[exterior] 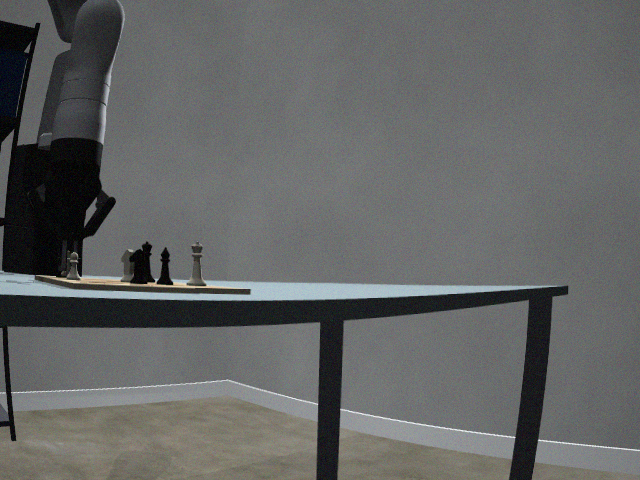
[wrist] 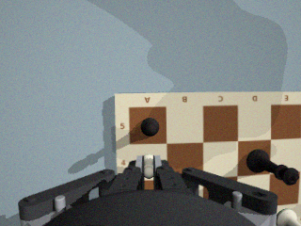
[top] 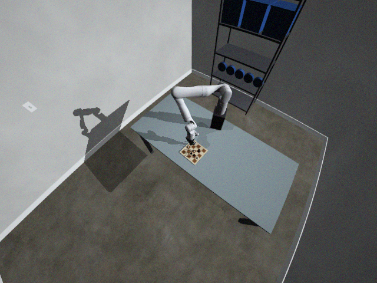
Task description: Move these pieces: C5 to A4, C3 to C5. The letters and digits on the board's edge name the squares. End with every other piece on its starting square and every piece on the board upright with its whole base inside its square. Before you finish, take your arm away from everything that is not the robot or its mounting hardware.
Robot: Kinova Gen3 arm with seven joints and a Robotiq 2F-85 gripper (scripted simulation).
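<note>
The black pawn is 40 mm behind my hand and 10 mm below it. From my hand the other things lie so: black bishop (60 mm ahead, 120 mm to the left, 10 mm below); then chessboard (30 mm ahead, 80 mm to the left, 30 mm below).
</note>
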